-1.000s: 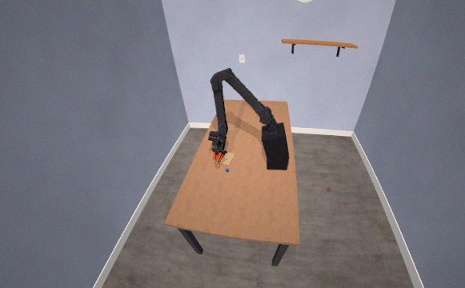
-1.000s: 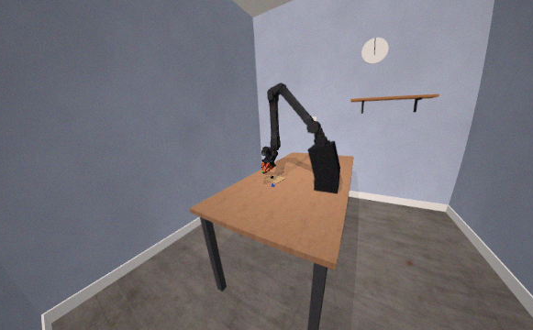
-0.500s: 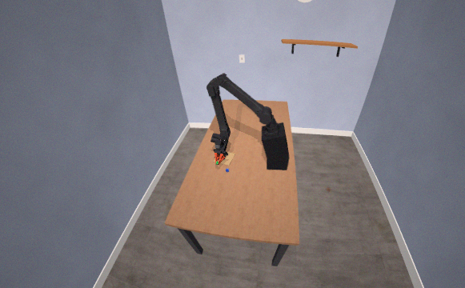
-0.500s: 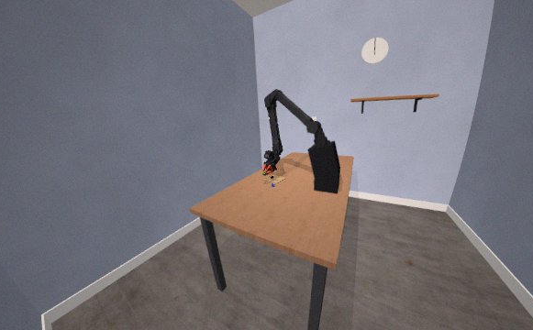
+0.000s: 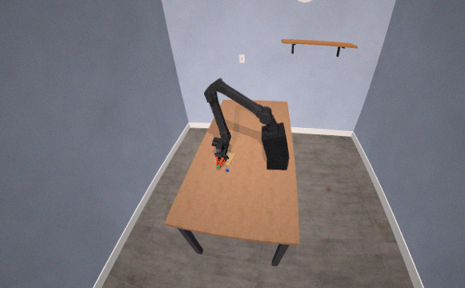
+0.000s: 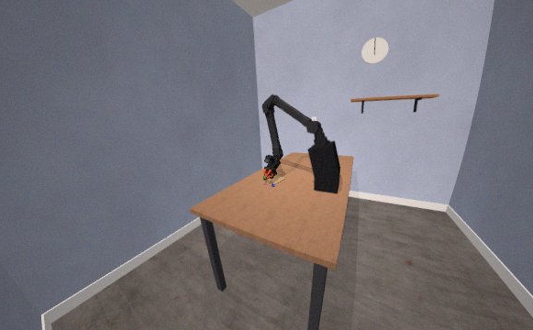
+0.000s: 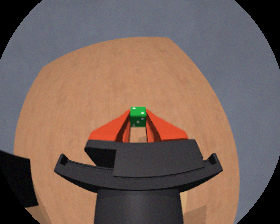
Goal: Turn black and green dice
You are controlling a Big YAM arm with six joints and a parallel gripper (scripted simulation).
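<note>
My gripper is now 50 mm past the blue die, 50 mm above it and 30 mm to the left of it. Also, from my hand: black die (150 mm to the right, 60 mm ahead, 50 mm below); green die (right at my hand); tan mat (160 mm to the right, 60 mm below, 30 mm ahead).
</note>
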